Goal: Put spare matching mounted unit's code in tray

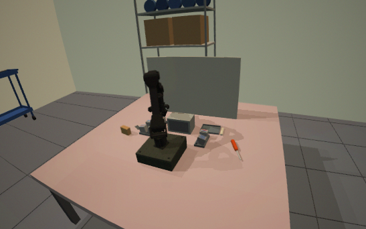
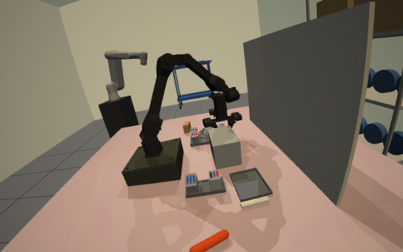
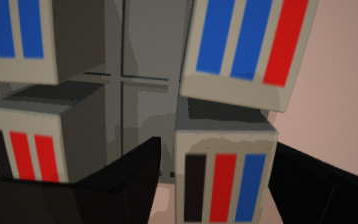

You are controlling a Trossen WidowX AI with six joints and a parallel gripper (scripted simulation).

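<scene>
The dark flat tray lies 350 mm to the right of my gripper tip, 70 mm ahead of it and 10 mm below it. Round my gripper tip: small brown block (220 mm behind, 150 mm to the left, 10 mm above); then upright grey panel (230 mm ahead, 210 mm above, 120 mm to the right); then mounted unit (160 mm to the right, 30 mm above).
</scene>
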